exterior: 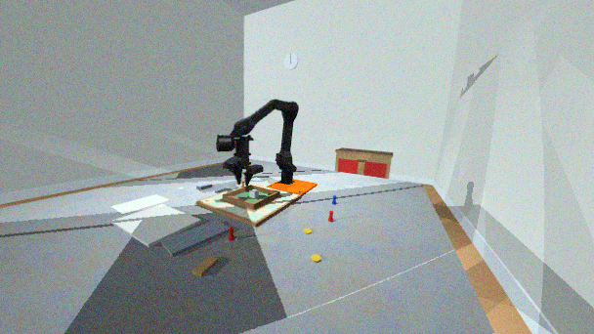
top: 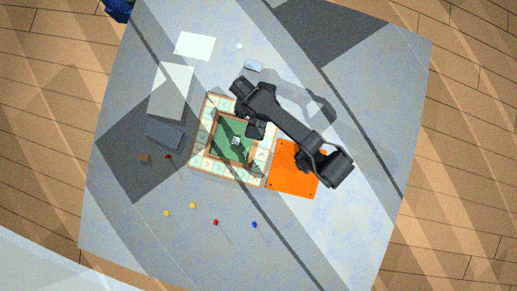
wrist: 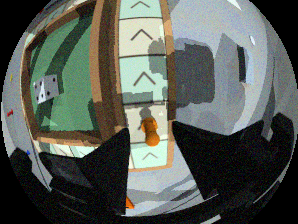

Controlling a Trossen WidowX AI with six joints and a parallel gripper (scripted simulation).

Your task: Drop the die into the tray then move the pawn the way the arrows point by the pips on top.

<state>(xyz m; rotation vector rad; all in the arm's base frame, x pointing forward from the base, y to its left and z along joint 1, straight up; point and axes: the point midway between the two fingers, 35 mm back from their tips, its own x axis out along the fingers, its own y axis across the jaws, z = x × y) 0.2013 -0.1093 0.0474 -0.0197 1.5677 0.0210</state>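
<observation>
My gripper tip is now 11 cm to the right of the white die and 6 cm short of it. Round my gripper tip: green dice tray (11 cm to the left, 7 cm ahead, 2 cm below); then orange pawn (right at my gripper tip); then grey tile (17 cm to the right, 7 cm ahead, 2 cm below).
</observation>
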